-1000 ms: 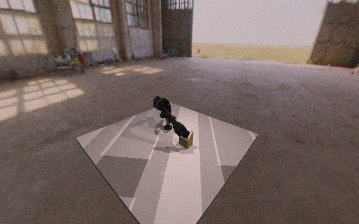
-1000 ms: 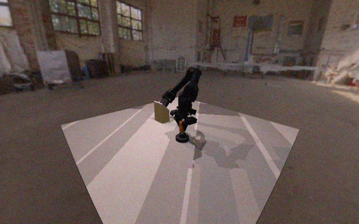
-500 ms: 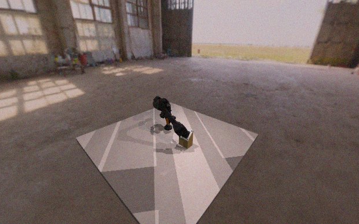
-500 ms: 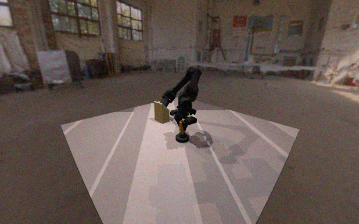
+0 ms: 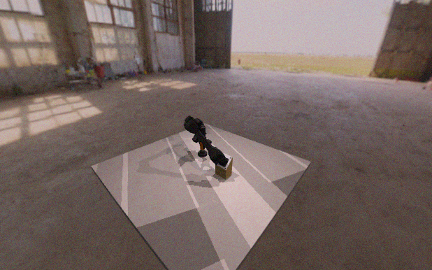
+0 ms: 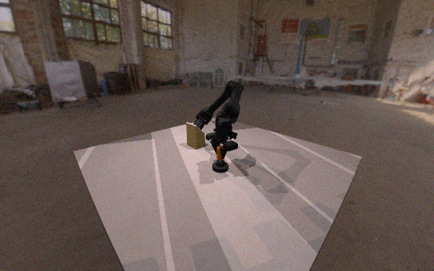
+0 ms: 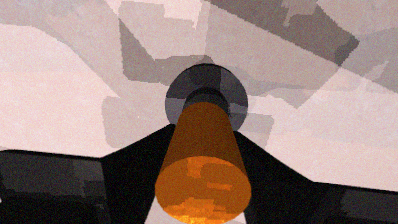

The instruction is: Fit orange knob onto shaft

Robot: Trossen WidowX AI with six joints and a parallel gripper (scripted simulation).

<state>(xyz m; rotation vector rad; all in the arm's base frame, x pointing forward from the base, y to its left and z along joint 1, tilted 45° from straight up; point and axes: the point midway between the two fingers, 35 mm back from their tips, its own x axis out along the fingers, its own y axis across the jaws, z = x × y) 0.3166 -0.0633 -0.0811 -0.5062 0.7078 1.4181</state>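
Right now the orange knob is 30 mm above my gripper tip. Round my gripper tip: dark round pedestal: 40 mm below.
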